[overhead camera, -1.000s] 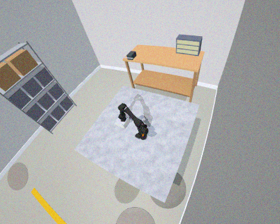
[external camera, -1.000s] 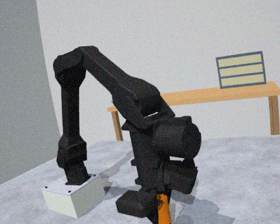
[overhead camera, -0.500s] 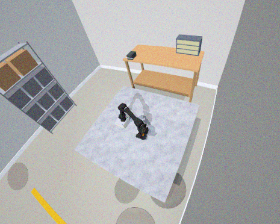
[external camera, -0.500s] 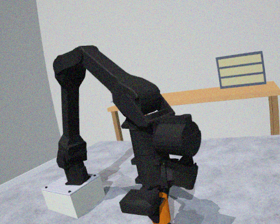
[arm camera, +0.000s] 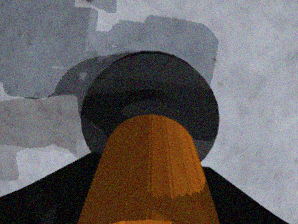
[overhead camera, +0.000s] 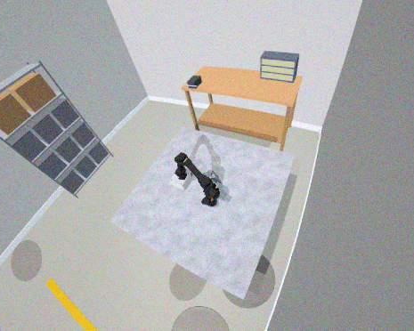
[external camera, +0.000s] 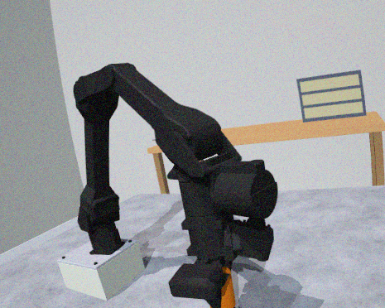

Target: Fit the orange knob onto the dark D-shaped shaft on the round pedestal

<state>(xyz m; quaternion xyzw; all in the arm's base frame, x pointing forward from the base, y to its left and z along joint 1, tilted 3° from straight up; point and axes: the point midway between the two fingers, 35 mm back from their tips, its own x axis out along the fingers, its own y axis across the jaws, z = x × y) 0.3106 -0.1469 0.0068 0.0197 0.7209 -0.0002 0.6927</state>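
My gripper tip is now 20 mm below the orange knob. Also, from my gripper tip: round dark pedestal: 40 mm below.
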